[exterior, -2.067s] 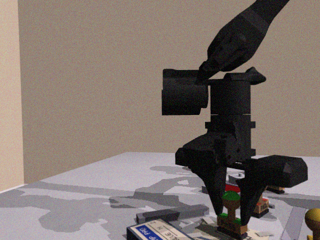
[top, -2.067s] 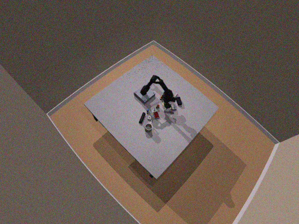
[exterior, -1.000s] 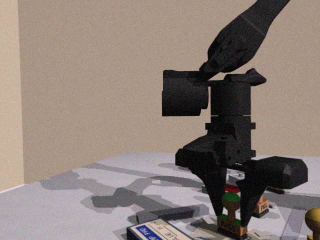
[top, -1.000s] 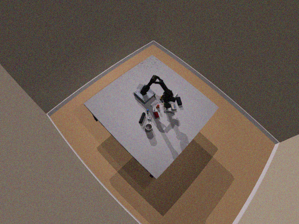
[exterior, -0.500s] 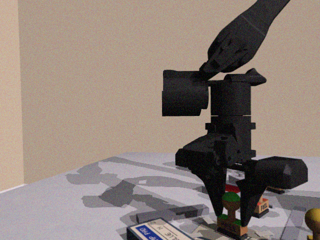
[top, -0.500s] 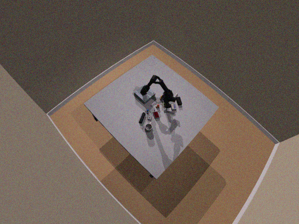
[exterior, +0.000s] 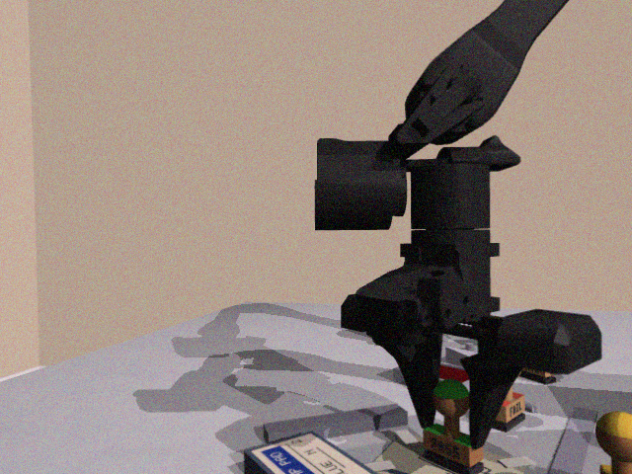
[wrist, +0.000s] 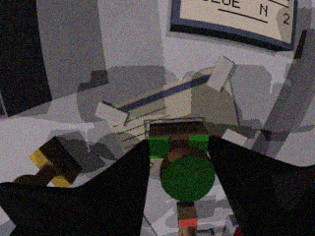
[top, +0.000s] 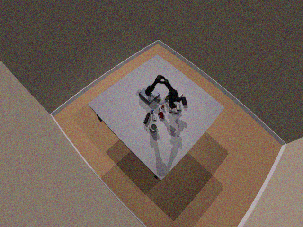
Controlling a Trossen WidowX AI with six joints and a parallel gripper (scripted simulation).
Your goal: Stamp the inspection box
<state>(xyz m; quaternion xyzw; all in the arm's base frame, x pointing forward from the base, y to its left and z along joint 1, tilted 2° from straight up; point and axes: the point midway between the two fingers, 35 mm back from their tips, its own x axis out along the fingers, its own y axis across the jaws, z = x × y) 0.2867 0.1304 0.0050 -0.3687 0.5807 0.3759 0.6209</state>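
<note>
Right now the card is 20 mm below my gripper tip. The rest, counted from my gripper tip: grey bar: 100 mm ahead, 30 mm to the right, 20 mm below; green-knobbed stamp: right at my gripper tip; red-knobbed stamp: 100 mm to the right, 40 mm behind.
</note>
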